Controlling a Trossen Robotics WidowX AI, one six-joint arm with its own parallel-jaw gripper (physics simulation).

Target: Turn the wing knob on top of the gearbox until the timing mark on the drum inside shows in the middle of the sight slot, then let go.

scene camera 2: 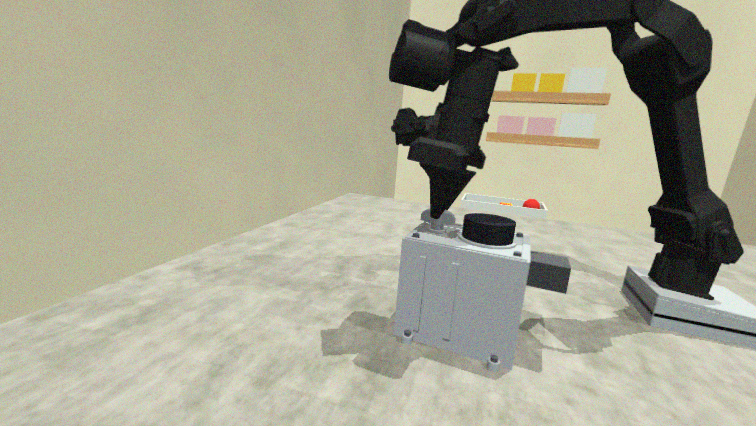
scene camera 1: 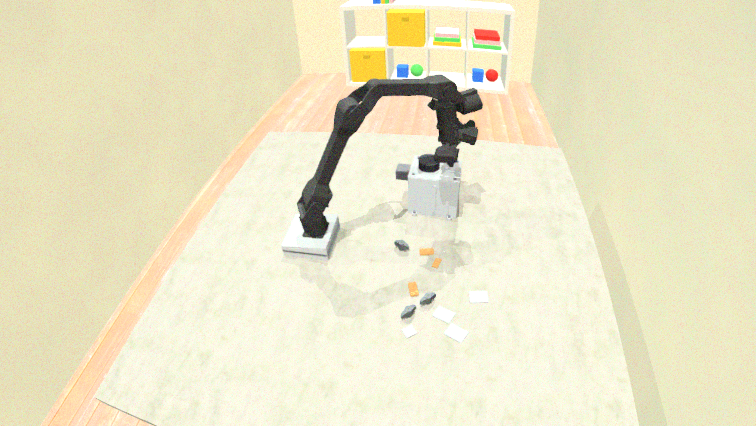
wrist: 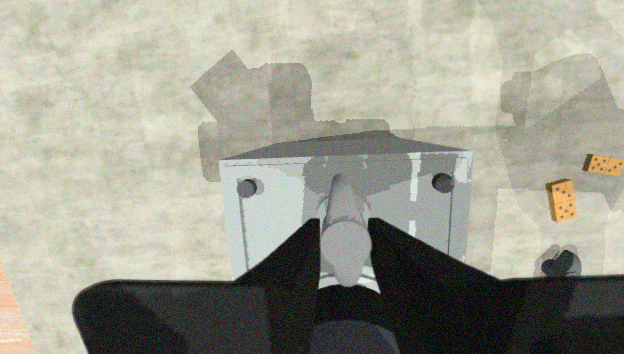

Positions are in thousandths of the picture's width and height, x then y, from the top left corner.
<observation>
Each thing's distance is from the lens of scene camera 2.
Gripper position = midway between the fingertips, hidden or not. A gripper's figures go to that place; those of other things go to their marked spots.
my gripper (scene camera 2: 577, 511): 0.51 m
gearbox (scene camera 2: 612, 684): 0.46 m
</observation>
